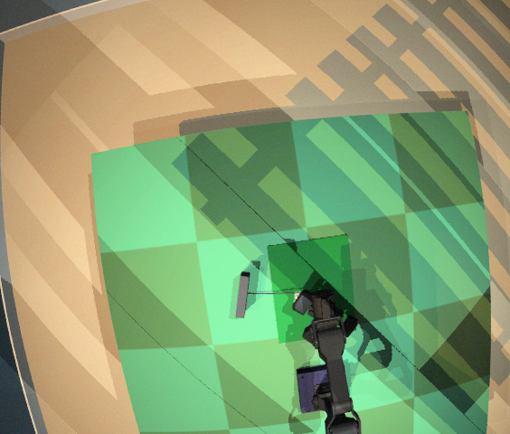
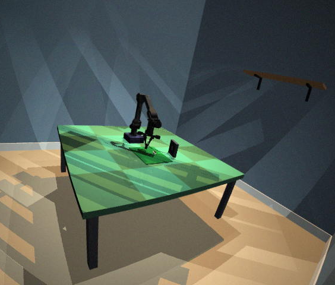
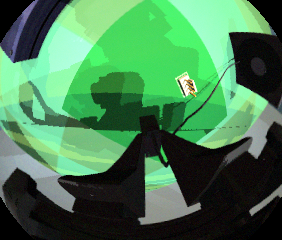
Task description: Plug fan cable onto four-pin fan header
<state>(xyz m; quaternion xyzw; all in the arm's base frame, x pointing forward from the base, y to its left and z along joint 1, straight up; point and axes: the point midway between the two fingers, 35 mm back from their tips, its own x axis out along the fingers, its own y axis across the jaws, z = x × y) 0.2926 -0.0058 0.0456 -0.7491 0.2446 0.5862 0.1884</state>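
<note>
My gripper tip is 8 cm above the green board, 4 cm short of it and 3 cm to the right of it. The rest, counted from my gripper tip: black fan: 22 cm to the left, 5 cm ahead, 1 cm below; then white four-pin header: 8 cm to the left, 7 cm below, 2 cm ahead; then dark plug: 1 cm to the right, 1 cm ahead.
</note>
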